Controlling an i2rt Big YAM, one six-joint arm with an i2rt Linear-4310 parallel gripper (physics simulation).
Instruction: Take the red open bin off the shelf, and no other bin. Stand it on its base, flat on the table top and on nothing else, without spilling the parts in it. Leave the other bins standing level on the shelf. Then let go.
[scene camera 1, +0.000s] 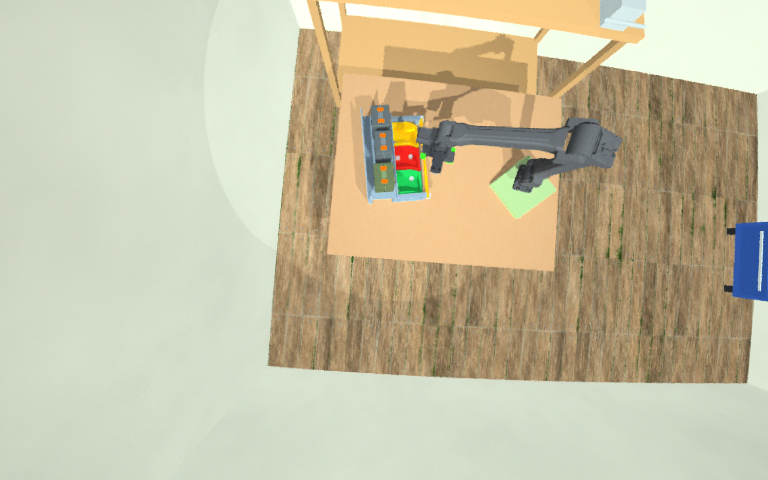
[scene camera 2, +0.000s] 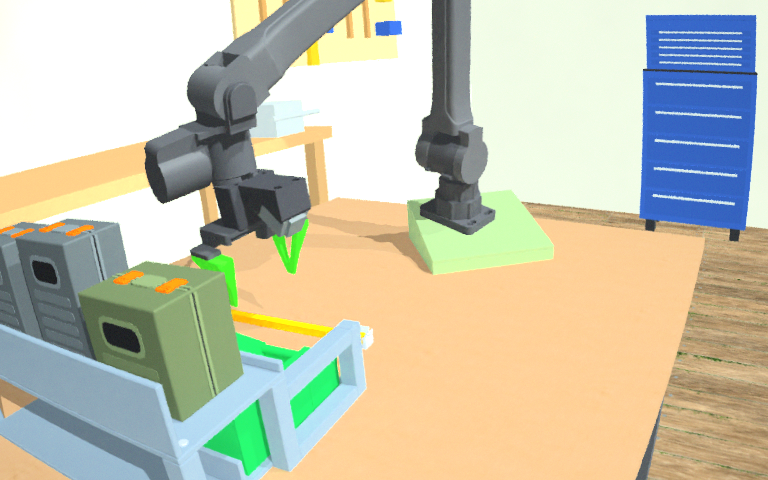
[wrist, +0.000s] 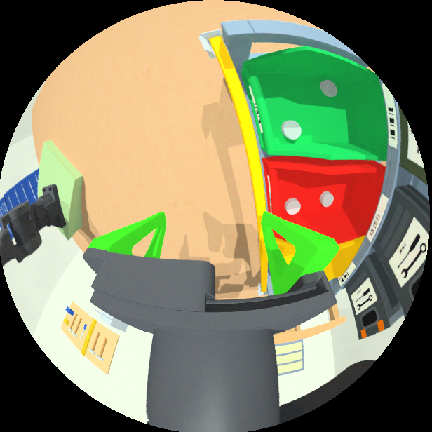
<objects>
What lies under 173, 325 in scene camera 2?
An olive case.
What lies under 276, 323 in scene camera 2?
A yellow bar.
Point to a red bin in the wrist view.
At 355, 184
</objects>
